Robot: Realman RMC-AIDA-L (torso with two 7-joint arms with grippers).
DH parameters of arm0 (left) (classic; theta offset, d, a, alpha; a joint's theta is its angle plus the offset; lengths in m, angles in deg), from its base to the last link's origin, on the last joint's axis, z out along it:
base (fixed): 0 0 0 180
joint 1: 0 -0.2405 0 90
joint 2: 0 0 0 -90
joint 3: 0 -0.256 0 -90
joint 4: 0 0 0 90
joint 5: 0 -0.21 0 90
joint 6: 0 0 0 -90
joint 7: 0 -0.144 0 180
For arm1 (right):
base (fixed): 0 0 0 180
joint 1: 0 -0.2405 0 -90
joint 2: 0 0 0 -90
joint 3: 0 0.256 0 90
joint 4: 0 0 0 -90
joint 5: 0 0.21 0 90
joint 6: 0 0 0 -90
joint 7: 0 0.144 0 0
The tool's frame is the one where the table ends.
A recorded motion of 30 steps. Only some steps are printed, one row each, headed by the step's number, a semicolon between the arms.
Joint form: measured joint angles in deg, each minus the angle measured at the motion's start. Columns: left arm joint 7, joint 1, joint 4, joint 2, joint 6, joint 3, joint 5; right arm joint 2, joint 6, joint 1, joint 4, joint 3, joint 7, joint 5.
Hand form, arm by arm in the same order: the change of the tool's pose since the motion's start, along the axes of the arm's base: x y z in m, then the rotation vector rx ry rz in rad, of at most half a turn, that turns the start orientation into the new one. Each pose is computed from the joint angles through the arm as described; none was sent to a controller.
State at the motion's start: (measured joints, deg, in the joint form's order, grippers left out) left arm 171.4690 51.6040 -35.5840 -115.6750 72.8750 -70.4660 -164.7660; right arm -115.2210 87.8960 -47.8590 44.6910 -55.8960 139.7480 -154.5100
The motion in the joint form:
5: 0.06 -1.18 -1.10 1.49 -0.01 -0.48 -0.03; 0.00 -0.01 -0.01 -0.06 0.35 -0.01 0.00
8: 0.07 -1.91 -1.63 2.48 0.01 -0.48 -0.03; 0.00 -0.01 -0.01 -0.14 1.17 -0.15 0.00
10: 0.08 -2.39 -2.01 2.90 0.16 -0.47 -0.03; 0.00 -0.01 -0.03 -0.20 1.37 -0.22 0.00
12: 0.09 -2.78 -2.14 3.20 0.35 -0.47 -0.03; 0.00 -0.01 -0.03 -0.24 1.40 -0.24 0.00
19: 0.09 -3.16 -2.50 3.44 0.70 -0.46 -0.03; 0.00 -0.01 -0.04 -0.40 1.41 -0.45 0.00
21: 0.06 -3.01 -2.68 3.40 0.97 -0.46 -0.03; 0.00 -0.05 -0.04 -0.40 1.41 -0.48 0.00
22: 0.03 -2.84 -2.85 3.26 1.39 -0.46 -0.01; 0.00 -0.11 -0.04 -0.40 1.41 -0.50 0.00
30: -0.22 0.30 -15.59 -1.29 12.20 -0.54 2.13; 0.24 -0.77 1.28 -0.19 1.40 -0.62 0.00
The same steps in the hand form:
5: -0.0085 0.0026 0.0141 0.0260 0.0207 0.0012; 0.0002 0.0002 0.0003 0.0031 0.0042 -0.0030
8: -0.0143 0.0038 0.0234 0.0436 0.0311 0.0063; 0.0005 0.0005 0.0012 0.0099 0.0139 -0.0079
10: -0.0175 0.0035 0.0276 0.0508 0.0354 0.0110; 0.0006 0.0006 0.0013 0.0109 0.0163 -0.0087
12: -0.0206 0.0024 0.0304 0.0535 0.0389 0.0183; 0.0007 0.0005 0.0012 0.0106 0.0167 -0.0091
19: -0.0227 0.0014 0.0330 0.0555 0.0414 0.0239; 0.0010 0.0002 0.0008 0.0074 0.0170 -0.0077
21: -0.0210 0.0019 0.0329 0.0529 0.0409 0.0215; 0.0010 0.0003 0.0008 0.0079 0.0169 -0.0069
22: -0.0189 0.0017 0.0319 0.0470 0.0391 0.0208; 0.0010 0.0004 0.0008 0.0087 0.0167 -0.0062
30: 0.0608 0.0039 0.0139 -0.0430 -0.0534 -0.0961; 0.0102 -0.0023 0.0034 0.0239 0.0114 -0.0201

